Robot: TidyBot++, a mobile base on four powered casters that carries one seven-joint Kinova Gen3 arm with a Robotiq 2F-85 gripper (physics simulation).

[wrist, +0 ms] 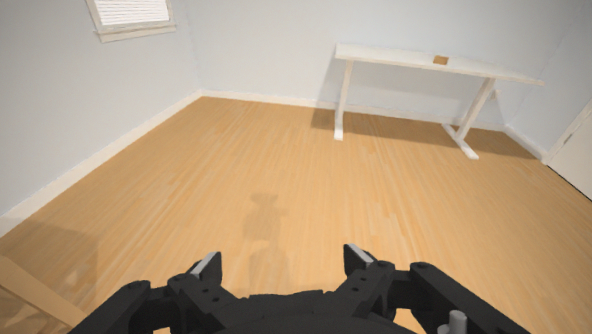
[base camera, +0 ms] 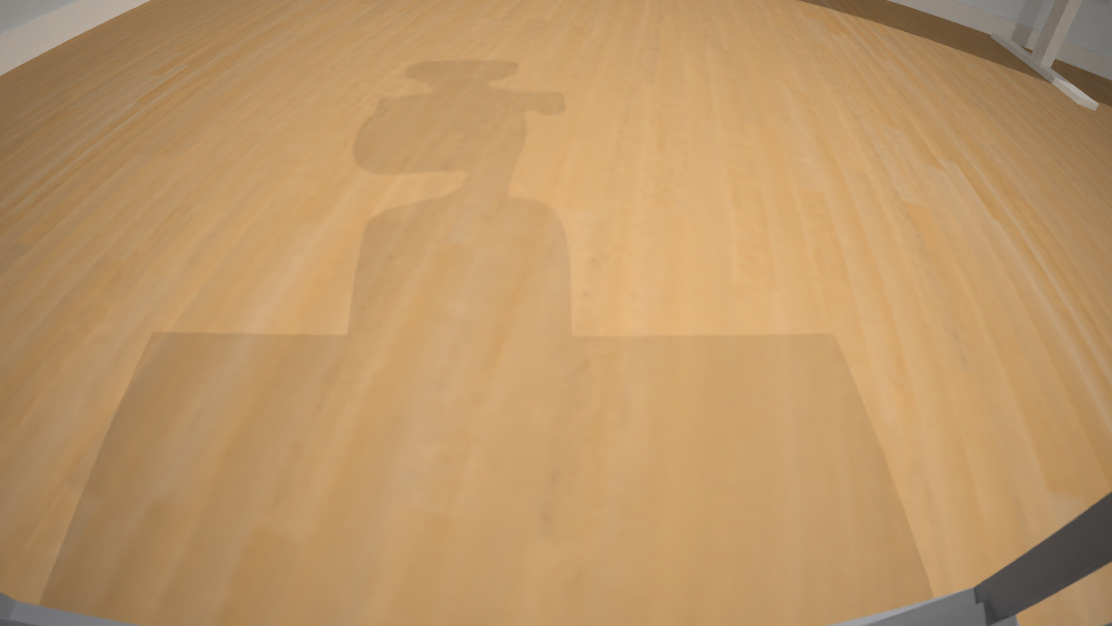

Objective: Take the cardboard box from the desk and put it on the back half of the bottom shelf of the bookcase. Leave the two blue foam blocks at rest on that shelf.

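Places are measured from the arm's base along level axes (x left, y back, z up), in metres.
Pixels of known places: gripper, fingertip midpoint: [wrist: 283, 261].
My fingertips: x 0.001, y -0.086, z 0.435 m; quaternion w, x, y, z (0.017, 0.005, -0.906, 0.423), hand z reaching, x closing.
Note:
Behind a point stands the place of what it marks.
A small brown cardboard box [wrist: 440, 60] @[x -1.243, y -1.619, z 0.350 m] lies on top of the white desk [wrist: 385, 54] @[x -0.922, y -1.879, z 0.324 m], which stands against the far wall at the upper right of the wrist view. In the base camera view a leg and foot of the desk [base camera: 1052, 71] @[x -1.873, y -1.642, z -0.371 m] show at the top right corner. My gripper [wrist: 283, 261] @[x 0.002, y -0.086, z 0.435 m] is open and empty, with its fingers wide apart, far from the desk. The bookcase and the two blue foam blocks do not show in either view.
A wooden piece of furniture [wrist: 42, 292] @[x 0.711, y -0.306, z -0.116 m] shows in part at the lower left of the wrist view. A window [wrist: 132, 12] @[x 1.112, y -2.101, z 0.529 m] is in the left wall, and a white door [wrist: 575, 155] @[x -2.510, y -1.144, z -0.189 m] is at the right edge. The robot's shadow falls on the floor ahead.

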